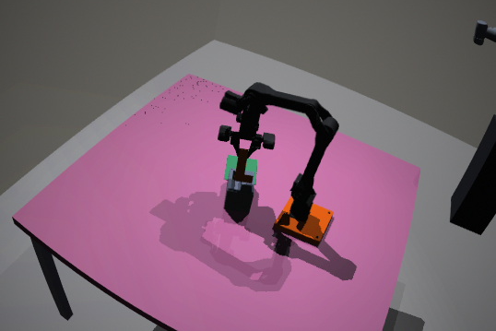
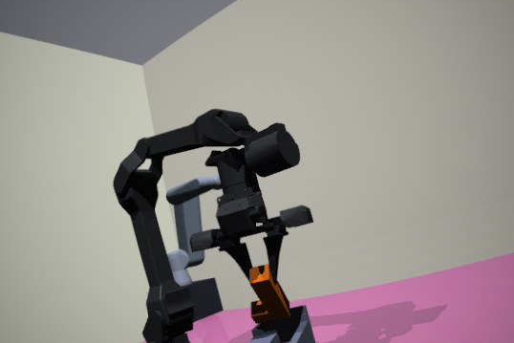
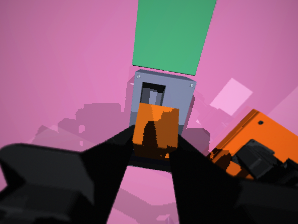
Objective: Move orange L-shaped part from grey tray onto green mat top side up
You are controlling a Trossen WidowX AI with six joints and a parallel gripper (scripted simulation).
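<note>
Now: the green mat 30 mm ahead of my gripper tip, 120 mm to the right of it and 170 mm below it. The rest, counted from my gripper tip: orange L-shaped part: 30 mm behind, 30 mm to the left, 30 mm below.
</note>
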